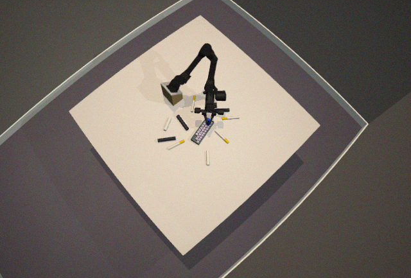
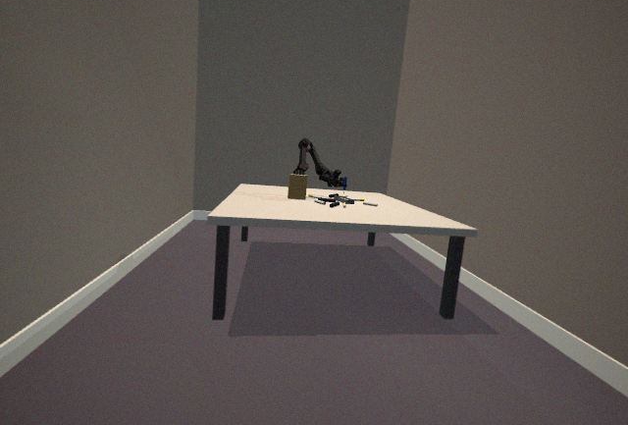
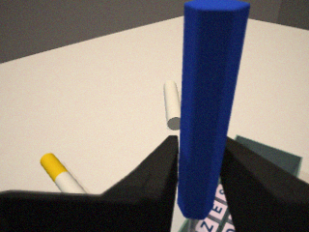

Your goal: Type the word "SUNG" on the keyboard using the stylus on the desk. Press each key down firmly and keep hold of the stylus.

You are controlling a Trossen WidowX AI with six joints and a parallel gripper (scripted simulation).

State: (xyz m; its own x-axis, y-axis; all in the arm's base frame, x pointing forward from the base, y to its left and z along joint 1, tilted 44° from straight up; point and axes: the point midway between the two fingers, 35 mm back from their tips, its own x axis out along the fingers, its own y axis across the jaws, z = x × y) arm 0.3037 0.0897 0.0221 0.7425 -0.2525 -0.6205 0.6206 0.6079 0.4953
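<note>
The S key is 1 cm ahead of my gripper tip, 5 cm to the right of it and 9 cm below it. Also, from my gripper tip: blue stylus (1 cm behind, 1 cm to the left, 2 cm below).
</note>
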